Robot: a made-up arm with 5 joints.
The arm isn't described. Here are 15 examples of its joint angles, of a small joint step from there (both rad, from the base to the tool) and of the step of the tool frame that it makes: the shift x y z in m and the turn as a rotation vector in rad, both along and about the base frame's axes.
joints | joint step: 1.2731 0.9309 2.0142 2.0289 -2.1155 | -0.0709 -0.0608 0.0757 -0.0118 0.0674
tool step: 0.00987 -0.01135 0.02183 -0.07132 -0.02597 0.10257
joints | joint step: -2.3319 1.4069 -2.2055 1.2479 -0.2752 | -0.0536 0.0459 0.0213 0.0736 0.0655
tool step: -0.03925 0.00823 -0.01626 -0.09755 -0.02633 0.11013
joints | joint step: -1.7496 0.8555 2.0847 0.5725 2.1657 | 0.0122 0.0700 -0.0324 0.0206 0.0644
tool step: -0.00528 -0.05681 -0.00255 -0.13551 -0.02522 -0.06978
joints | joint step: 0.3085 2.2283 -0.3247 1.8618 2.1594 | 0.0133 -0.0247 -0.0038 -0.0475 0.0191
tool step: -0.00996 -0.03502 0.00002 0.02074 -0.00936 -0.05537
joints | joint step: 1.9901 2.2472 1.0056 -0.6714 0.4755 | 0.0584 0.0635 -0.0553 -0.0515 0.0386
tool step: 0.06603 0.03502 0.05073 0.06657 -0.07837 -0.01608
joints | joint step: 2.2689 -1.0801 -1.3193 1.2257 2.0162 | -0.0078 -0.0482 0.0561 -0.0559 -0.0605
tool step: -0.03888 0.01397 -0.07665 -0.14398 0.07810 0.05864
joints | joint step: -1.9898 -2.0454 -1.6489 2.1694 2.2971 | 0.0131 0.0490 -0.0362 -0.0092 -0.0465
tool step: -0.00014 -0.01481 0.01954 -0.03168 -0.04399 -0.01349
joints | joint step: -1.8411 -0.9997 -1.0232 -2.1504 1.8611 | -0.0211 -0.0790 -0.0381 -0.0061 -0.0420
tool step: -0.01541 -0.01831 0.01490 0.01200 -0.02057 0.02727
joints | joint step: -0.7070 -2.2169 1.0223 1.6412 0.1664 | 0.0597 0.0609 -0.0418 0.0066 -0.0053
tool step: 0.08238 0.05168 -0.02057 -0.06098 0.07598 -0.05304
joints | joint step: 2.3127 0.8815 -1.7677 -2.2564 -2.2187 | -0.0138 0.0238 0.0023 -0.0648 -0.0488
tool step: 0.00744 0.00083 -0.01494 0.00400 -0.08244 -0.02875
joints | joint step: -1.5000 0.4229 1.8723 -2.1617 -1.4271 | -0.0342 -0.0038 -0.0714 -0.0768 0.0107
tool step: -0.00445 -0.01725 -0.02429 -0.06286 -0.07165 0.05227
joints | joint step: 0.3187 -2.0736 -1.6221 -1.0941 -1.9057 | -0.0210 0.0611 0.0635 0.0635 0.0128
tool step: 0.00645 0.00301 -0.00034 0.01700 -0.01967 -0.03883
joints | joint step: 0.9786 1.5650 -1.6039 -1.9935 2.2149 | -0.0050 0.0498 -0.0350 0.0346 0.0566
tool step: -0.02125 -0.01580 0.03444 0.01602 0.03481 0.04106
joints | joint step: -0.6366 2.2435 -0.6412 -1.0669 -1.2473 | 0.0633 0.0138 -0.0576 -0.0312 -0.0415
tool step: 0.04962 0.05017 -0.00362 -0.07147 0.08198 -0.09796
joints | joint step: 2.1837 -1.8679 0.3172 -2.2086 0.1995 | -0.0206 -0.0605 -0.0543 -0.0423 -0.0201
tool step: 0.01804 0.00335 -0.01173 0.02350 0.01705 -0.01392
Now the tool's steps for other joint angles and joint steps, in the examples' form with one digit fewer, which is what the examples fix.
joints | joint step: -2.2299 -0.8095 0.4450 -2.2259 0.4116 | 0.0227 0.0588 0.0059 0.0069 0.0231
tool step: -0.0004 0.0294 -0.0377 -0.0343 -0.0119 -0.0118
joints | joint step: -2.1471 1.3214 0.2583 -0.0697 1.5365 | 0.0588 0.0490 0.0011 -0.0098 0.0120
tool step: 0.0078 -0.0374 0.0075 -0.0418 -0.0218 -0.0436
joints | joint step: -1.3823 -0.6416 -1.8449 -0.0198 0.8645 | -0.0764 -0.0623 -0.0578 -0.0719 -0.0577
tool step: 0.0015 0.0147 -0.0373 0.0144 0.0867 0.0486
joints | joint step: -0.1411 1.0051 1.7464 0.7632 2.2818 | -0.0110 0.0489 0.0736 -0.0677 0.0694
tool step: 0.0223 -0.0070 0.0444 -0.0863 0.0091 0.0249
